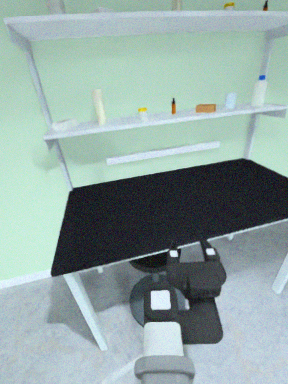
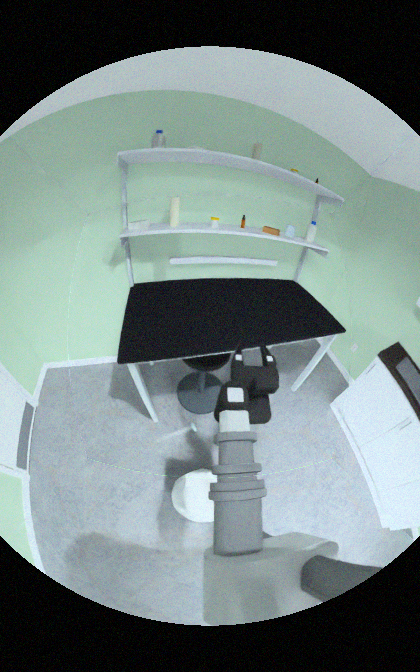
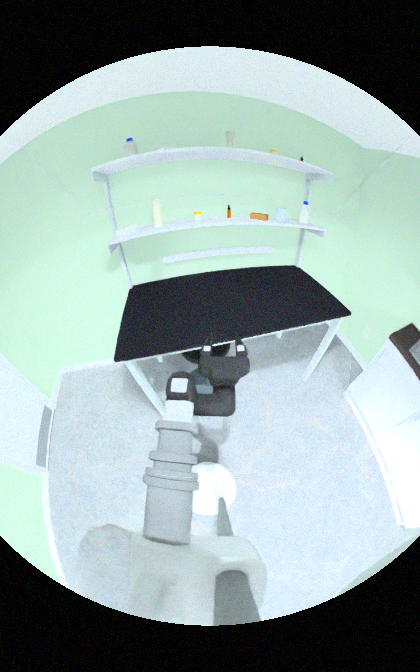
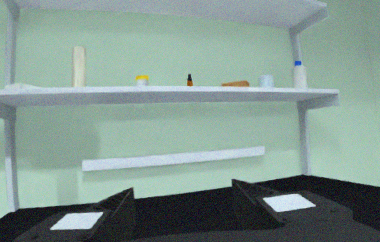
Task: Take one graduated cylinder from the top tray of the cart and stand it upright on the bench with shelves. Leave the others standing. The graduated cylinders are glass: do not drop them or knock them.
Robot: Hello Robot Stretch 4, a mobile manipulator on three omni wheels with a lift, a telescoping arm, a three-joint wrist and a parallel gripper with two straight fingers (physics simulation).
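Frame: origin at the robot's base, x ahead, y left, z up, level; millimetres.
Seen in the pictures: gripper, fingertip midpoint: (image 1: 187,237) (image 2: 250,343) (image 4: 183,200); robot's base at its link origin: (image 2: 200,494).
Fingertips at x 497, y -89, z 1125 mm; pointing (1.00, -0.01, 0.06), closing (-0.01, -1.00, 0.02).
Offsets run from my fingertips to a thing's top centre. "spot": to the spot under its first point. Level surfaces: height alone.
My gripper (image 1: 188,244) (image 2: 251,347) (image 3: 224,337) (image 4: 183,200) is open and empty, its fingertips at the front edge of the black bench top @(239 mm down) (image 1: 175,200) (image 2: 220,310) (image 3: 225,300) (image 4: 185,212). No graduated cylinder shows upright on the bench top. A thin pale see-through rod with a light greenish end @(spot: 7 mm ahead, 314 mm left, 1153 mm down) (image 2: 175,434) (image 1: 120,371) shows against the floor, left of the arm and in front of the bench. It looks like a glass graduated cylinder on its side; whether it touches the floor or is whole I cannot tell. The cart and its top tray do not show.
Above the bench, the lower shelf (image 1: 165,119) (image 4: 170,95) bears a cream roll @(714 mm ahead, 368 mm left, 396 mm up) (image 1: 99,107), small jars and bottles. An upper shelf (image 1: 150,27) bears more. A round stool base (image 2: 200,392) stands under the bench's front edge. A white cabinet (image 2: 385,430) stands at the right.
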